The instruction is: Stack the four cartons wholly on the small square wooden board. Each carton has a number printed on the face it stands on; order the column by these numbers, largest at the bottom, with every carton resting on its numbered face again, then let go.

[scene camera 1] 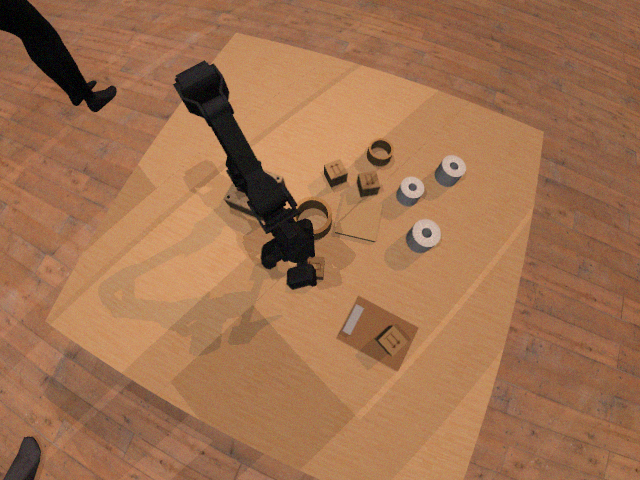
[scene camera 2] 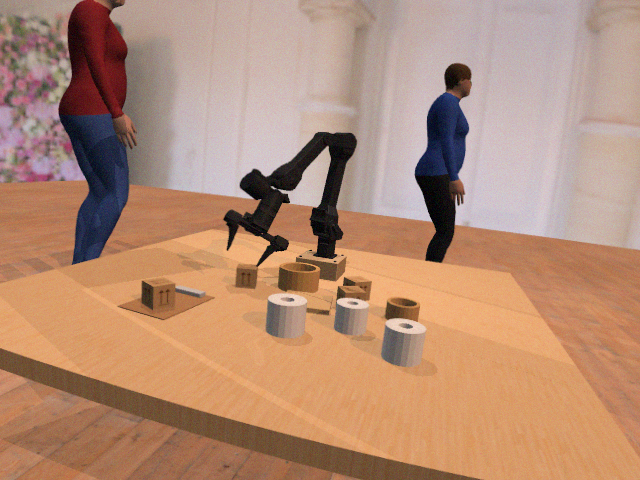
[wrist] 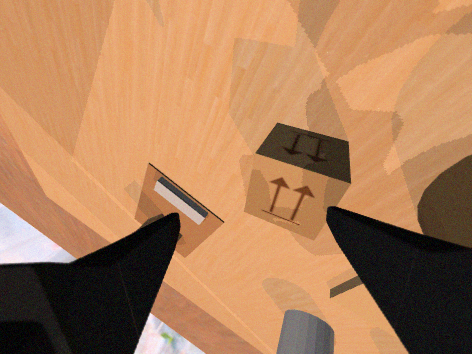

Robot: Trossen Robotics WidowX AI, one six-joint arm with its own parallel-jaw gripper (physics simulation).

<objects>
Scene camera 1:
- my gripper: 314, 270
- flat board: 366, 321
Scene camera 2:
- my gripper: 242, 258
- flat board: 186, 298
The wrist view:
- my gripper: 253, 216
</objects>
